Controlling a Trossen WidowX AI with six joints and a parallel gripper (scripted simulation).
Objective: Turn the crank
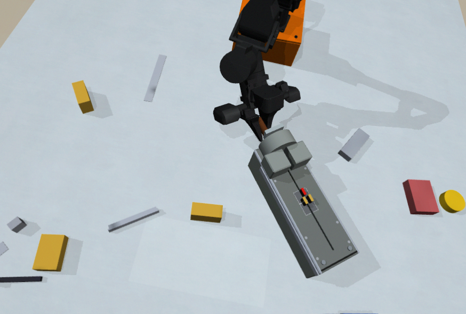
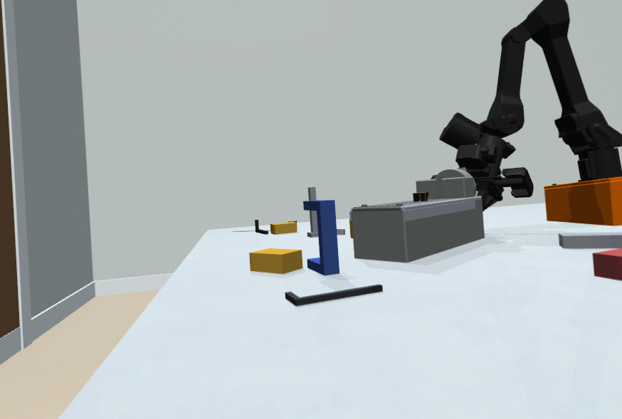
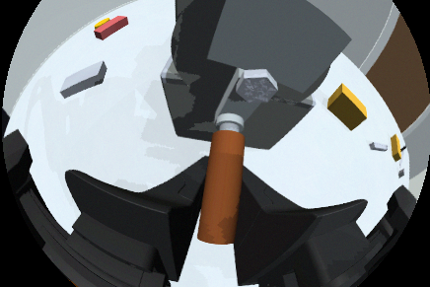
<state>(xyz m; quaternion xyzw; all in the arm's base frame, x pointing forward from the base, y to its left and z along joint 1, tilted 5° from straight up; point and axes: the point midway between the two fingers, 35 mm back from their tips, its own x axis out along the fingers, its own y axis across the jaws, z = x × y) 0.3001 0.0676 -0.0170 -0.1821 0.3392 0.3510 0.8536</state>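
Right now my gripper tip is 3 cm below the brown handle, 1 cm to the left of it and 1 cm past it. Also, from my gripper tip: red pointer: 11 cm ahead, 10 cm to the left, 5 cm above; then grey block: 21 cm to the left, 10 cm behind, 3 cm below; then blue clamp: 28 cm ahead, 25 cm to the left, 2 cm above.
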